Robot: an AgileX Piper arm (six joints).
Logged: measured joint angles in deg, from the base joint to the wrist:
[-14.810 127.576 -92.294 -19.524 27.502 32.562]
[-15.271 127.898 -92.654 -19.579 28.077 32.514]
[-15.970 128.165 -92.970 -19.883 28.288 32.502]
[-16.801 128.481 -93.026 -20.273 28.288 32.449]
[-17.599 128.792 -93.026 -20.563 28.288 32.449]
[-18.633 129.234 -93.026 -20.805 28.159 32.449]
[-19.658 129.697 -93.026 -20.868 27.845 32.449]
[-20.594 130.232 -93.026 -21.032 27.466 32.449]
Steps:
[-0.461 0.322 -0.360 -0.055 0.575 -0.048]
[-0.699 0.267 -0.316 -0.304 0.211 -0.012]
[-0.831 0.316 -0.056 -0.390 0.000 -0.053]
[-0.798 0.311 0.000 -0.290 0.000 0.000]
[-1.034 0.442 0.000 -0.242 -0.129 0.000]
[-1.025 0.463 0.000 -0.063 -0.314 0.000]
[-0.936 0.535 0.000 -0.164 -0.379 0.000]

